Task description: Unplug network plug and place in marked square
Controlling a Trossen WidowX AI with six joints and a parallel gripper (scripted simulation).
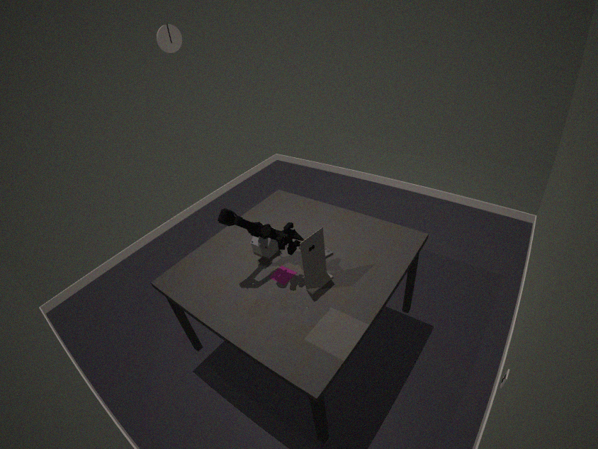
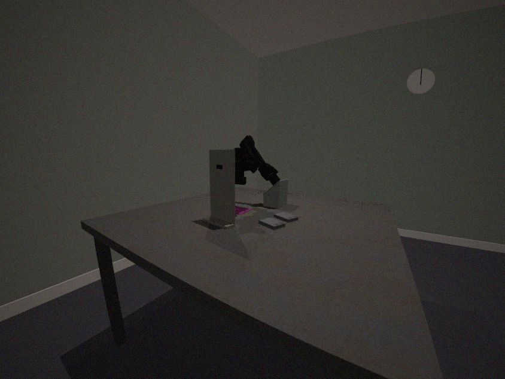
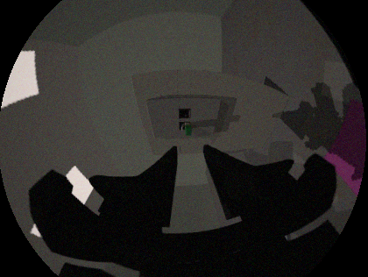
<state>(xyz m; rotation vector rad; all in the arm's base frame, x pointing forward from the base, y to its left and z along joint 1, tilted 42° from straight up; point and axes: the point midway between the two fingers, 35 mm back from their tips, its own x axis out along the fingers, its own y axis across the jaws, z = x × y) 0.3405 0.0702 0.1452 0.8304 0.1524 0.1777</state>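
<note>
The magenta marked square lies 130 mm behind my gripper tip, 80 mm to the right of it and 260 mm below it. From my gripper tip the other things lie so: upright panel: 70 mm ahead, 10 mm to the right, 100 mm below.
</note>
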